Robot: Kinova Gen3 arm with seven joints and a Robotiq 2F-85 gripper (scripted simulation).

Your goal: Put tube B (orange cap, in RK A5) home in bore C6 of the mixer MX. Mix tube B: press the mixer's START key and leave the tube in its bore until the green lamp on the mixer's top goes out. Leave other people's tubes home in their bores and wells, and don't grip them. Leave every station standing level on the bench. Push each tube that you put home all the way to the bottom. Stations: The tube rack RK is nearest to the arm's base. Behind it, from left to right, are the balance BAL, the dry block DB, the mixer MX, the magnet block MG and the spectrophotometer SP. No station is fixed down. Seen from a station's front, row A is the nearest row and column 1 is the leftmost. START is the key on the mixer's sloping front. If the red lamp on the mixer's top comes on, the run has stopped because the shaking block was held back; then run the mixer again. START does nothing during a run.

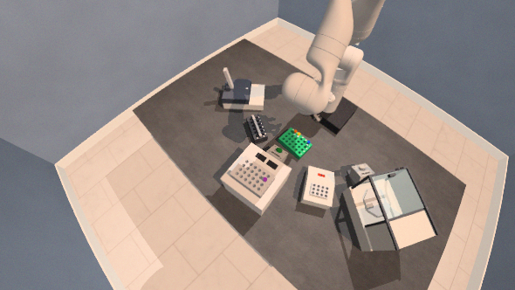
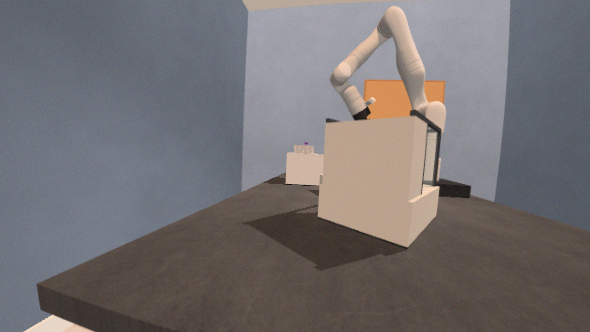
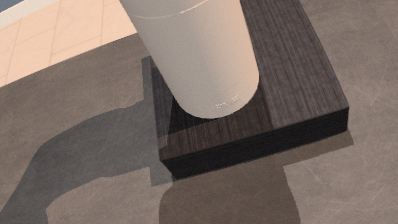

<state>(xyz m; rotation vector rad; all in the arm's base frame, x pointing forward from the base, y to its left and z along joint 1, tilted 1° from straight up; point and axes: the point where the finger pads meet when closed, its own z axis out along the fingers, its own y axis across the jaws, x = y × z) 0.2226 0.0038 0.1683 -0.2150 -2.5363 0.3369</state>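
Now: hand 10 mm short of the orange-capped tube, 20 mm to the left of it and 190 mm above it. The rest, counted from my hand: green tube rack 40 mm ahead, 10 mm to the left, 200 mm below; then blue-capped tube 10 mm ahead, 60 mm to the left, 190 mm below; then green start key 140 mm ahead, 150 mm below.
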